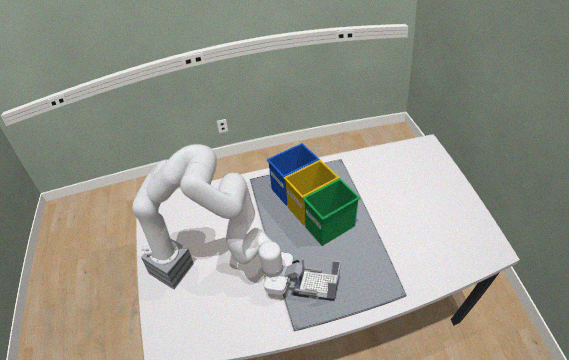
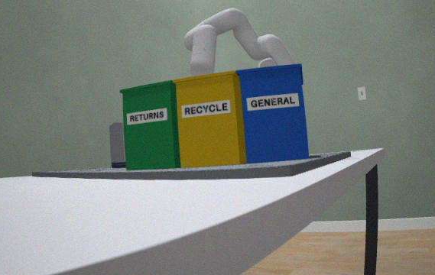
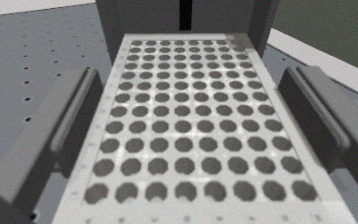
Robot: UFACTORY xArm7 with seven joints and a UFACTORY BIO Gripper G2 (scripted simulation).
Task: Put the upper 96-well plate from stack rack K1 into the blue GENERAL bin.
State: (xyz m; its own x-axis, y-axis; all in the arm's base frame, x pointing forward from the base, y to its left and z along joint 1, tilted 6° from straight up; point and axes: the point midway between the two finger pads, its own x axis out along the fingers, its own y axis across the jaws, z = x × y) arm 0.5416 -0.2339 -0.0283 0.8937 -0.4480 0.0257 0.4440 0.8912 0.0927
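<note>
Right now my hand is 100 mm short of the yellow recycle bin, 390 mm to the right of it and 40 mm below it. The rest, counted from my hand: green returns bin 150 mm ahead, 260 mm to the left, 40 mm above; then grey mat 110 mm ahead, 240 mm to the left, 60 mm below; then blue general bin 60 mm ahead, 520 mm to the left, 40 mm above.
</note>
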